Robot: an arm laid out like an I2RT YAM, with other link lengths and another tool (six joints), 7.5 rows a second.
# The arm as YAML. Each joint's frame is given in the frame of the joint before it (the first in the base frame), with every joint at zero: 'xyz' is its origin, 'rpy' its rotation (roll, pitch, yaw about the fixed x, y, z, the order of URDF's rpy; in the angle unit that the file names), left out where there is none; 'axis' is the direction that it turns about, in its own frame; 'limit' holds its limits. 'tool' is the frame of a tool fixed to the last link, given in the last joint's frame.
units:
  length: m
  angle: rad
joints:
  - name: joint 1
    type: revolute
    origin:
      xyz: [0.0, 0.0, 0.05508]
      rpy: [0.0, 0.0, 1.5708]
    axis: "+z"
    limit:
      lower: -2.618
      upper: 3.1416
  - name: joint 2
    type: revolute
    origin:
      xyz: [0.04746, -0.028, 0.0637]
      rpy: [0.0, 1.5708, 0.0]
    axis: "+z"
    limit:
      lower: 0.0
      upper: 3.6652
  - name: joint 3
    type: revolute
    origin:
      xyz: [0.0, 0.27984, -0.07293]
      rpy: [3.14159, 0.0, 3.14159]
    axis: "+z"
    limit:
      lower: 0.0
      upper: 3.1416
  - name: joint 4
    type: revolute
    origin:
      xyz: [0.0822, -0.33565, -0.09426]
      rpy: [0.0, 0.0, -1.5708]
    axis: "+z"
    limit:
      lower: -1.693
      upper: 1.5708
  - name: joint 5
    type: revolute
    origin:
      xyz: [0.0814, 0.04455, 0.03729]
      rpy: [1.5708, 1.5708, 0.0]
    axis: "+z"
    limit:
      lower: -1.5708
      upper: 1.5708
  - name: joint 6
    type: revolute
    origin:
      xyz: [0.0, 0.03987, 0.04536]
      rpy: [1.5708, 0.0, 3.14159]
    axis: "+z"
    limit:
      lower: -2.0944
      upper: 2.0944
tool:
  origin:
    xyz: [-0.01, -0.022, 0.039]
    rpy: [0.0, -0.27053, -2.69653]
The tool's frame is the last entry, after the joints.
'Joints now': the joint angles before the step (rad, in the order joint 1, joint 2, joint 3, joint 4, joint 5, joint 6). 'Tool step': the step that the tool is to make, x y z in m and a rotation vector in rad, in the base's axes. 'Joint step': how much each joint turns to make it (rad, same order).
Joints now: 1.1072, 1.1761, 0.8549, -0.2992, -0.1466, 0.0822
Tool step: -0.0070, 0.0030, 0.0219, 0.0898, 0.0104, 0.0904
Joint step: -0.0011, -0.0163, 0.0180, 0.0396, -0.1036, -0.0093
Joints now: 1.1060, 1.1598, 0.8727, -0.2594, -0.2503, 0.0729
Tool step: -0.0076, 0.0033, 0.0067, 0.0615, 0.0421, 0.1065
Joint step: -0.0021, 0.0032, 0.0003, 0.0394, -0.1267, 0.0017
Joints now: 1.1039, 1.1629, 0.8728, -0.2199, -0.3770, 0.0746
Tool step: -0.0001, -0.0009, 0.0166, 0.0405, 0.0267, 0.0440
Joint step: -0.0120, -0.0052, 0.0290, -0.0057, -0.0694, 0.0114
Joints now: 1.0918, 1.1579, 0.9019, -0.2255, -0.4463, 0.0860
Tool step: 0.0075, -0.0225, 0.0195, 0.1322, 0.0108, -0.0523
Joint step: -0.0436, -0.1004, -0.0704, 0.1155, -0.0210, 0.0784
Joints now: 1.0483, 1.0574, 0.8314, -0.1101, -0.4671, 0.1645
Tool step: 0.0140, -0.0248, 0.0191, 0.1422, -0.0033, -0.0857
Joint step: -0.0606, -0.0912, -0.0671, 0.1366, 0.0062, 0.0848
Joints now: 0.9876, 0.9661, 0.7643, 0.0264, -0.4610, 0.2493
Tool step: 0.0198, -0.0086, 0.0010, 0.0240, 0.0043, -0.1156
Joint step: -0.0426, -0.0071, -0.0134, 0.0366, 0.0693, 0.0314
